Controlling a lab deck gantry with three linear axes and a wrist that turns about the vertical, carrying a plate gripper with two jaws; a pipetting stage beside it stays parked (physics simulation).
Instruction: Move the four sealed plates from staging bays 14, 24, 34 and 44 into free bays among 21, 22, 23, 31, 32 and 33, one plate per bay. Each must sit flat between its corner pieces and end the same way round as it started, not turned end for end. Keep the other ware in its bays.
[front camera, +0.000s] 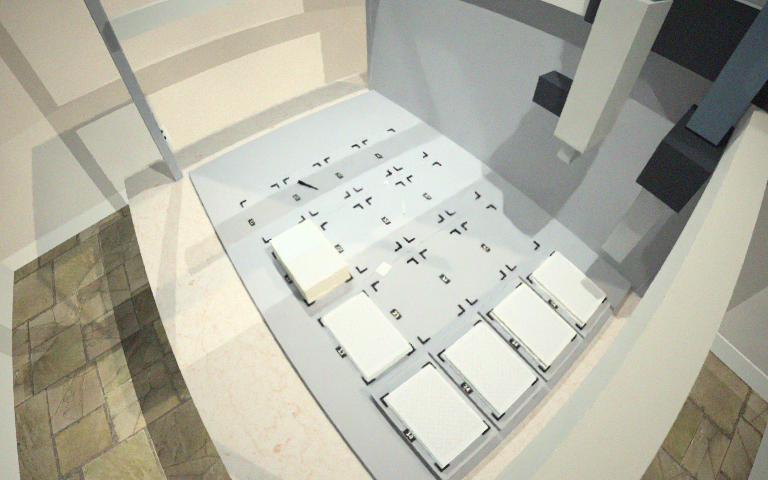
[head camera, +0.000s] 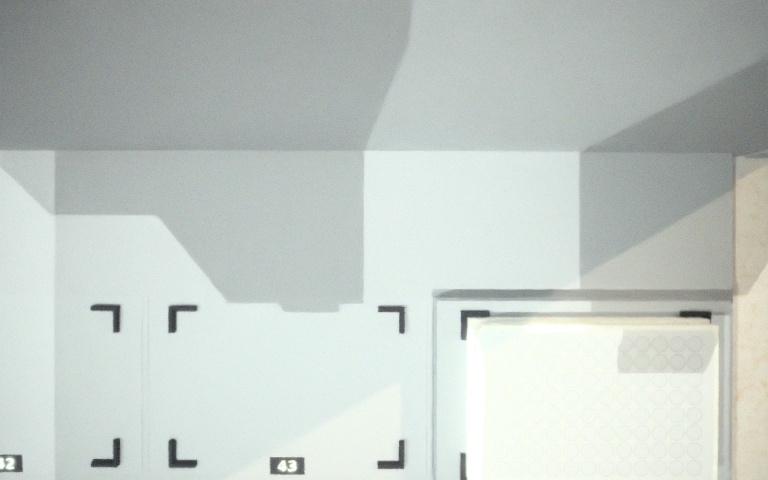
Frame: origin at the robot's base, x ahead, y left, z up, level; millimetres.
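Seen in the pictures: gripper, fingertip midpoint: (front camera: 625, 236); robot's base, link origin: (front camera: 241, 203).
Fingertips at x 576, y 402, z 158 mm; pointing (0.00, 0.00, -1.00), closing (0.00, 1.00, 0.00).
Offsets run from my fingertips to a thing's top centre. "spot": to the spot under its first point.
Four flat white sealed plates lie in the front row in the front view: bay 14 {spot: dx -17, dy -363, dz -129 mm} (front camera: 436, 416), bay 24 {spot: dx -16, dy -260, dz -129 mm} (front camera: 489, 370), bay 34 {spot: dx -19, dy -155, dz -129 mm} (front camera: 532, 326) and bay 44 {spot: dx -22, dy -49, dz -129 mm} (front camera: 566, 287). The bay 44 plate {dx -20, dy -38, dz -129 mm} (head camera: 589, 401) also shows at the lower right of the head view, partly cut off. My gripper (front camera: 612, 254) is at the right of the front view, raised near the back wall. A pale jaw face hangs under its dark body; the jaw gap is hidden. No jaws show in the head view. Bays 22 {spot: dx -349, dy -246, dz -157 mm} (front camera: 362, 234), 23, 31, 32 and 33 hold no plate; bay 21 has a thin dark sliver {spot: dx -527, dy -263, dz -152 mm} (front camera: 307, 184).
A tall cream block {dx -348, dy -359, dz -116 mm} (front camera: 310, 257) stands in bay 12 and a flat white plate {dx -184, dy -359, dz -143 mm} (front camera: 367, 335) in bay 13. The parked pipetting stage (front camera: 611, 73) hangs at the upper right. A small pale patch {spot: dx -265, dy -261, dz -157 mm} (front camera: 383, 268) shows between bays 22 and 23. A grey post (front camera: 135, 96) stands at the left.
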